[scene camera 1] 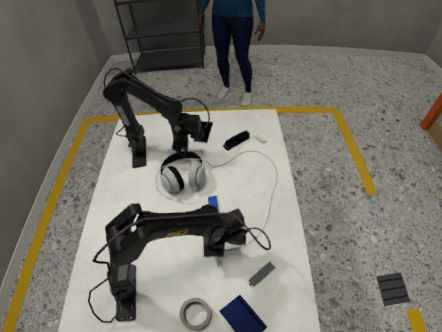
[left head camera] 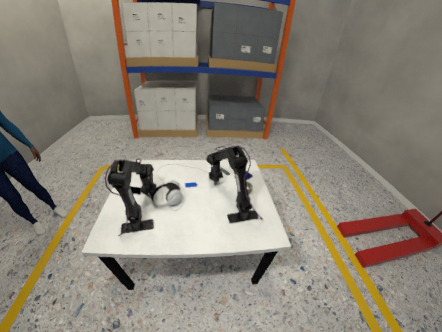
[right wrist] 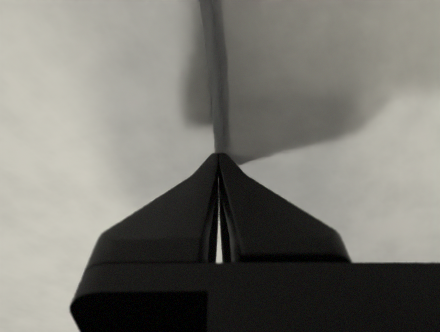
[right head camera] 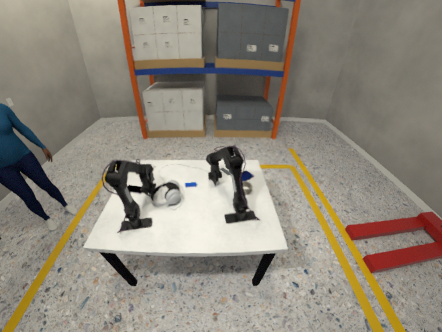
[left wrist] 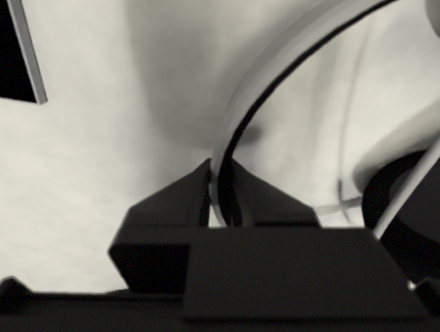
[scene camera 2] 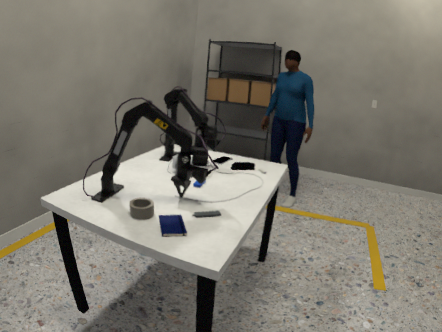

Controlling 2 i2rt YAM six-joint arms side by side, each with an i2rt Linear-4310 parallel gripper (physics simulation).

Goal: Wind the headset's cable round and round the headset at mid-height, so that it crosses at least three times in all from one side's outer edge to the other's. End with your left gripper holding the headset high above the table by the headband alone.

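Seen in the pictures: left gripper, fingertip midpoint: (scene camera 1: 183, 155) (left head camera: 152, 197) (right head camera: 152, 196) (left wrist: 220, 166); right gripper, fingertip midpoint: (scene camera 1: 213, 251) (left head camera: 215, 185) (right wrist: 218, 165) (right head camera: 215, 185) (scene camera 2: 181, 196); left arm's base, link origin: (scene camera 1: 139, 152) (left head camera: 137, 226) (right head camera: 136, 224) (scene camera 2: 169, 156); right arm's base, link origin: (scene camera 1: 126, 292) (left head camera: 242, 217) (right head camera: 240, 217) (scene camera 2: 108, 193).
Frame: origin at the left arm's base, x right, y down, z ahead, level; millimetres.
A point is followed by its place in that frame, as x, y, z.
The grey headset (left head camera: 173, 197) {244, -88, 118} (right head camera: 173, 197) {254, -83, 115} (scene camera 1: 198, 176) {285, -91, 265} lies on the white table, its ear cups toward the table's middle. My left gripper (left wrist: 220, 166) {95, -16, 215} (scene camera 1: 184, 150) {95, -16, 215} is shut on its thin headband (left wrist: 262, 70) {119, -45, 275}, low at the table. The cable (scene camera 1: 276, 175) {300, -3, 605} (scene camera 2: 250, 192) {381, -3, 554} loops around the ear cups on the table, then runs in a wide arc to my right gripper. My right gripper (right wrist: 218, 165) {569, -4, 262} (scene camera 2: 181, 194) {569, -4, 262} is shut at the table on the cable's end; the cable (right wrist: 218, 100) {574, -5, 293} leads straight away from the fingertips in the right wrist view. The left fingertips are hidden in scene camera 2.
A blue block (left head camera: 191, 185) {388, -13, 288} (scene camera 1: 213, 201) {367, -16, 304} lies between the arms. A black slab (left wrist: 12, 60) {6, -8, 297}, a black case (scene camera 1: 236, 140) {76, -30, 475} and a small white piece (scene camera 1: 260, 138) {73, -12, 598} lie beyond the headset. A grey bar (scene camera 1: 262, 273) {693, -10, 412}, blue notebook (scene camera 1: 243, 315) {815, -12, 312} and tape roll (scene camera 1: 183, 314) {774, -41, 124} lie near the right arm.
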